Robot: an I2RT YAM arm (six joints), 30 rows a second.
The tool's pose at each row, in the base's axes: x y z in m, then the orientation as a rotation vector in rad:
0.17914, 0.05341, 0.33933, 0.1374, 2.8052, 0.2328
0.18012, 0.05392, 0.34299, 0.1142, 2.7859, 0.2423
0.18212, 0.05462, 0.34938, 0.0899, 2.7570, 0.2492
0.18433, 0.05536, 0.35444, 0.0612, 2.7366, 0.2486
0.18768, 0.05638, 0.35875, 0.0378, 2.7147, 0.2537
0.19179, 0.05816, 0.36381, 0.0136, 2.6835, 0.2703
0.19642, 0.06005, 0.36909, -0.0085, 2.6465, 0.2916
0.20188, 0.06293, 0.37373, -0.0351, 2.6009, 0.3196
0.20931, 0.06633, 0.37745, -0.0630, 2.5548, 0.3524
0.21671, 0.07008, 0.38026, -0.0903, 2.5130, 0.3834
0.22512, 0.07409, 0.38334, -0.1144, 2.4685, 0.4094
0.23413, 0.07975, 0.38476, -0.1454, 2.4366, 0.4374
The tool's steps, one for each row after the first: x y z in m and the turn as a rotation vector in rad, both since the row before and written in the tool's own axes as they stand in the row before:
-0.00199, 0.00121, -0.00303, -0.0112, -0.0177, -0.0157
-0.00390, 0.00194, -0.00513, -0.0105, -0.0272, -0.0175
-0.00379, 0.00173, -0.00370, -0.0053, -0.0192, -0.0213
-0.00464, 0.00181, -0.00246, -0.0087, -0.0201, -0.0170
-0.00566, 0.00263, -0.00258, -0.0177, -0.0280, -0.0166
-0.00633, 0.00271, -0.00233, -0.0214, -0.0332, -0.0150
-0.00685, 0.00345, -0.00092, -0.0281, -0.0403, -0.0179
-0.00817, 0.00349, 0.00131, -0.0324, -0.0395, -0.0181
-0.00765, 0.00341, 0.00256, -0.0313, -0.0348, -0.0177
-0.00859, 0.00336, 0.00335, -0.0278, -0.0378, -0.0171
-0.00797, 0.00413, 0.00588, -0.0303, -0.0236, -0.0196

